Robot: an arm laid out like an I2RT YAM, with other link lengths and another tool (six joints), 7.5 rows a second.
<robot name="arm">
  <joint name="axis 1" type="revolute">
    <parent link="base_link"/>
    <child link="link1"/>
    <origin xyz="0 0 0.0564" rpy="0 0 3.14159"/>
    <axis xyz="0 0 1"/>
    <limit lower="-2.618" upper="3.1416"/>
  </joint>
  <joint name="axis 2" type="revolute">
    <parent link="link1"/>
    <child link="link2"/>
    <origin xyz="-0.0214 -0.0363 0.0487" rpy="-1.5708 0 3.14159"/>
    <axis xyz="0 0 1"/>
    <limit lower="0" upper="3.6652"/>
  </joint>
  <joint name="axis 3" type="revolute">
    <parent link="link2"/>
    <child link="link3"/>
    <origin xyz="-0.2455 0 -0.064" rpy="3.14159 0 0"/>
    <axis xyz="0 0 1"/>
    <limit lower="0" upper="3.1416"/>
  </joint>
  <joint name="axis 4" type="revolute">
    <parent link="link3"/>
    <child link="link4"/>
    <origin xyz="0.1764 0.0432 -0.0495" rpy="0 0 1.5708"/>
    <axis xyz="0 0 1"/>
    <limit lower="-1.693" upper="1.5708"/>
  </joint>
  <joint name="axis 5" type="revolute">
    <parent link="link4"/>
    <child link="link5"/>
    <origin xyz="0.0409 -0.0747 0.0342" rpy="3.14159 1.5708 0"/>
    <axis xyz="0 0 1"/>
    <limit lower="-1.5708" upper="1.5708"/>
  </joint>
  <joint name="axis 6" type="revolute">
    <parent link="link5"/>
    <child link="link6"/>
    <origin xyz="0 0.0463 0.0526" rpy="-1.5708 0 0"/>
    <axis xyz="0 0 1"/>
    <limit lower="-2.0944" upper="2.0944"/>
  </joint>
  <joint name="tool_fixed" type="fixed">
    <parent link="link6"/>
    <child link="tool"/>
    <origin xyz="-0.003 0.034 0.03" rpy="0 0.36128 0.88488"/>
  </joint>
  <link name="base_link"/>
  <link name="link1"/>
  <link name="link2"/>
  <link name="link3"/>
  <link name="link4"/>
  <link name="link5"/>
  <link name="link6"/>
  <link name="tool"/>
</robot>
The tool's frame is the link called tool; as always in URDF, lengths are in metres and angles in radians.
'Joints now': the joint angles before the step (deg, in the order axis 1, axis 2, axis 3, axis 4, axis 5, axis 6). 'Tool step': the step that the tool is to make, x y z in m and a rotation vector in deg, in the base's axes. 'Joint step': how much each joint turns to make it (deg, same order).
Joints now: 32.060 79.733 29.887 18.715 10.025 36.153
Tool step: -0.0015 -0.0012 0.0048 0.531 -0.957 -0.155
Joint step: -0.002 -1.264 0.000 -0.175 0.161 0.029
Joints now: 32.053 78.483 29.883 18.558 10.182 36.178
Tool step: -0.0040 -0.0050 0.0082 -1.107 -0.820 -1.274
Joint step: -0.052 -2.799 0.827 -3.405 1.744 -0.592
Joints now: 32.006 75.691 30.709 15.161 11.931 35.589
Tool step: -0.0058 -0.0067 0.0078 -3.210 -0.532 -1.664
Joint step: 0.051 -3.157 1.144 -5.140 2.994 -1.780
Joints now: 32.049 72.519 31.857 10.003 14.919 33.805
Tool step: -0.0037 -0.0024 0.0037 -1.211 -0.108 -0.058
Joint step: 0.079 -1.732 0.471 -2.520 0.673 -0.891
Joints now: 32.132 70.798 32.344 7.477 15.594 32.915
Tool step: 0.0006 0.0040 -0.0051 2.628 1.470 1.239
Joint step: 0.287 0.984 -0.479 1.089 -2.371 2.148
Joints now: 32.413 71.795 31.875 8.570 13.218 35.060
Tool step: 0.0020 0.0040 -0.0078 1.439 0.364 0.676
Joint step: 0.374 2.069 -1.612 3.914 -0.988 1.074
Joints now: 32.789 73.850 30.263 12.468 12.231 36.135
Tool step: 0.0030 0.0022 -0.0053 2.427 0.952 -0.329
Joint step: -0.002 1.837 -0.501 2.364 -1.041 2.407
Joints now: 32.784 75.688 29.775 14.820 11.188 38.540
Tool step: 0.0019 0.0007 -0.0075 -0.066 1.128 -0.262
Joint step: -0.086 1.860 -0.645 1.410 -0.141 0.575
